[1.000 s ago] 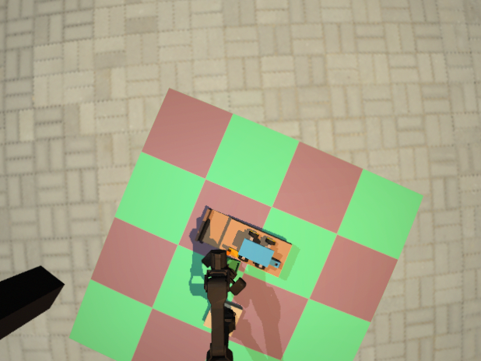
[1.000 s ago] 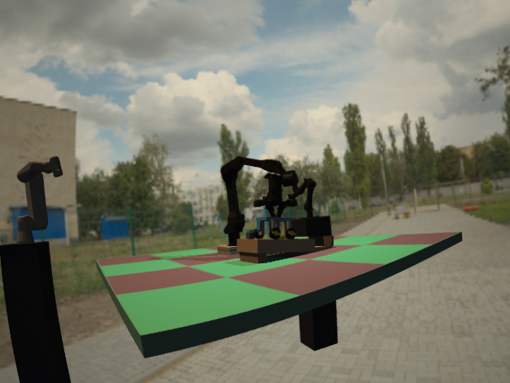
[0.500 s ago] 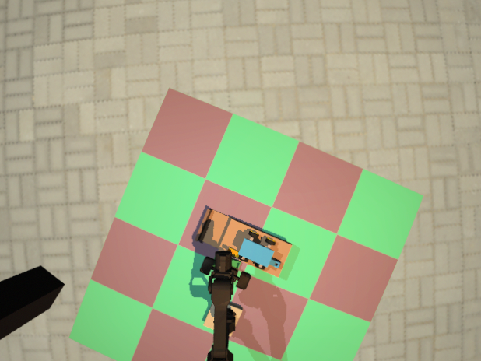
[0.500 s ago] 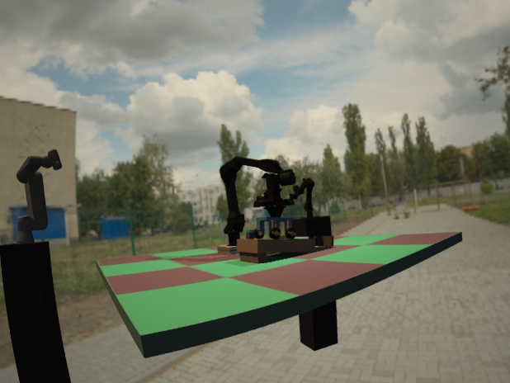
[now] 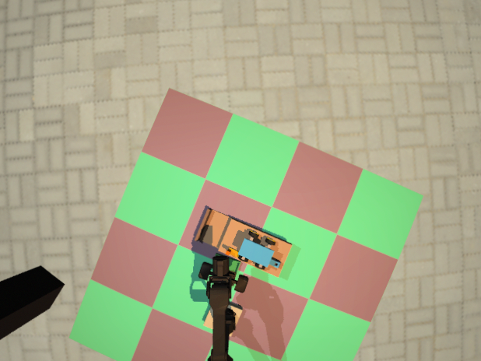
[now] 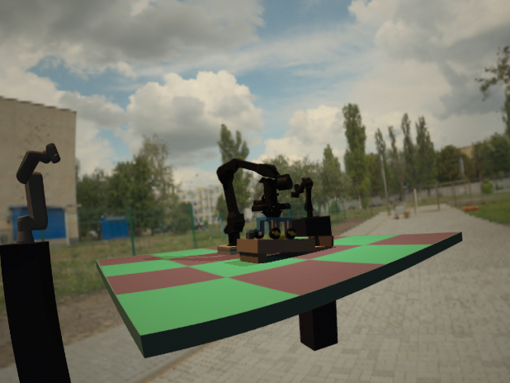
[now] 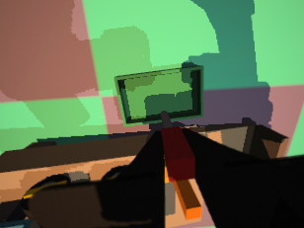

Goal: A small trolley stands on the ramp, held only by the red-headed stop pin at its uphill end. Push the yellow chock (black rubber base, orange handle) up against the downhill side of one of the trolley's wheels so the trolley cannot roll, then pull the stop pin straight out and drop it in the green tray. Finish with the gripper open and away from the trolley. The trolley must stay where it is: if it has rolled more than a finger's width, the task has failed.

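The green tray is 12 cm below my gripper tip. From my gripper tip the other things lie so: yellow chock 8 cm ahead, 3 cm below, 1 cm to the left; then red-headed stop pin right at my gripper tip; then blue trolley 14 cm ahead, 6 cm to the right, 1 cm below.
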